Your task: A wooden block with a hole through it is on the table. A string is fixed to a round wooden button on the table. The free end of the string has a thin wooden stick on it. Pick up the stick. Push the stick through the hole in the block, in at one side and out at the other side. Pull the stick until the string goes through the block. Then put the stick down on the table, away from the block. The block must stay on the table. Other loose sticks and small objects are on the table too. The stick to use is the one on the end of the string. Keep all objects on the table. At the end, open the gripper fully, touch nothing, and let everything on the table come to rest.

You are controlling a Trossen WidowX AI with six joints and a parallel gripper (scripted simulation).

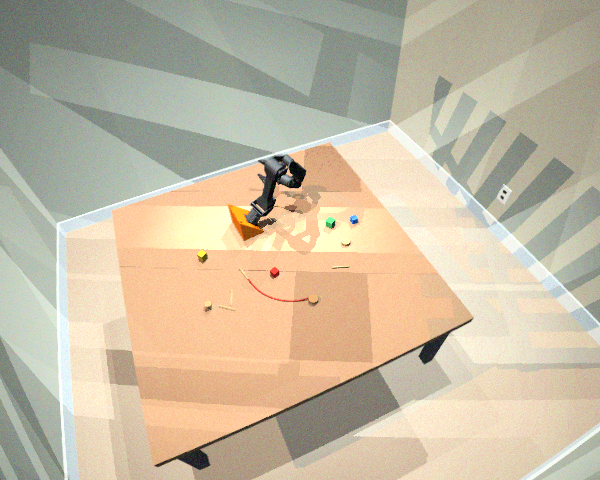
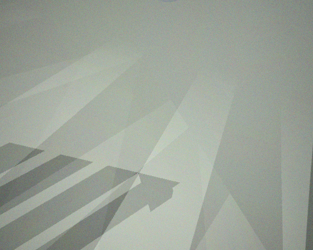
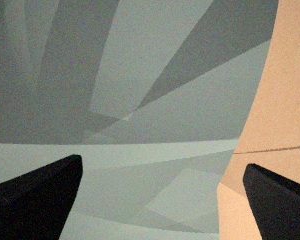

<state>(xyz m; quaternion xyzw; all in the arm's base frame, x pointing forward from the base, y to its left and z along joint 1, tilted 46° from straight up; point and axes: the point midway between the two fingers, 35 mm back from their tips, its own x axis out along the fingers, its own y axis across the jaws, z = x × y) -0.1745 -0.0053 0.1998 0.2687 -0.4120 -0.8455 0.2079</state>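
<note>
Now: gripper tip 360 mm short of the green cube, 240 mm to the right of it and 150 mm above it. Also, from my gripper tip: red cube (530 mm ahead, 110 mm to the right, 150 mm below); blue cube (380 mm ahead, 350 mm to the left, 150 mm below); yellow cube (310 mm ahead, 380 mm to the right, 150 mm below).
</note>
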